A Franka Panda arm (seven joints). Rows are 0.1 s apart.
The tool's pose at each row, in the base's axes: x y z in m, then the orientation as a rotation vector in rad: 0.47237 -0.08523 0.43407 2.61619 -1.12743 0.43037; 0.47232 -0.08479 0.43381 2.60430 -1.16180 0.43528; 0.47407 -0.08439 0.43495 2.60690 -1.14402 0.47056; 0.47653 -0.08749 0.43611 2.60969 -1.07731 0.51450; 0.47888 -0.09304 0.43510 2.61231 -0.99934 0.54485; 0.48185 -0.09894 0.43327 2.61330 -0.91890 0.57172; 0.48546 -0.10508 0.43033 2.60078 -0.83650 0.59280
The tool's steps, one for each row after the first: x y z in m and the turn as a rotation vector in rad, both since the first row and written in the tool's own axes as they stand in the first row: -0.00042 -0.00029 0.00008 -0.00026 -0.00011 0.02538; 0.00088 -0.00171 -0.00082 0.01184 0.02277 0.01693; 0.00497 -0.00132 -0.00040 0.01775 0.06150 -0.02341; 0.00980 0.00052 0.00285 0.01758 0.09483 -0.07305; 0.01497 0.00204 0.00709 0.01623 0.12698 -0.12483; 0.02031 0.00311 0.01255 0.00284 0.16209 -0.17755
